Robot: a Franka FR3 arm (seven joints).
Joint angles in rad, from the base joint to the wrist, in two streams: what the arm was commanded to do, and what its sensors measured. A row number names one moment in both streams.
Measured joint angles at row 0:
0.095, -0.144, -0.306, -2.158, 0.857, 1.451, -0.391
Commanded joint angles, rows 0 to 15:
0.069, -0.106, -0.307, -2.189, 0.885, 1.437, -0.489
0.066, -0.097, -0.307, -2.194, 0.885, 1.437, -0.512
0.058, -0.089, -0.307, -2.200, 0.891, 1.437, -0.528
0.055, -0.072, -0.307, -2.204, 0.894, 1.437, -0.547
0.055, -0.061, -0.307, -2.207, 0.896, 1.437, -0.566
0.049, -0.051, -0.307, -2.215, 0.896, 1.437, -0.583
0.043, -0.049, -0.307, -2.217, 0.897, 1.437, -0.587
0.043, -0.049, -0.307, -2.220, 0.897, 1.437, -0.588
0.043, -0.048, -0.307, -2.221, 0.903, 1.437, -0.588
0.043, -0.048, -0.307, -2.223, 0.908, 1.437, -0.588
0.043, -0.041, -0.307, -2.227, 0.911, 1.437, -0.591
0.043, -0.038, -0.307, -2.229, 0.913, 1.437, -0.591
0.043, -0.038, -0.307, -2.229, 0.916, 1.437, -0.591
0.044, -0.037, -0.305, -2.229, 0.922, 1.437, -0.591
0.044, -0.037, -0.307, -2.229, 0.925, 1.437, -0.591
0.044, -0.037, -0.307, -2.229, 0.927, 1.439, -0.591
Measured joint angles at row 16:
0.057, -0.051, -0.310, -2.206, 0.919, 1.434, -0.550
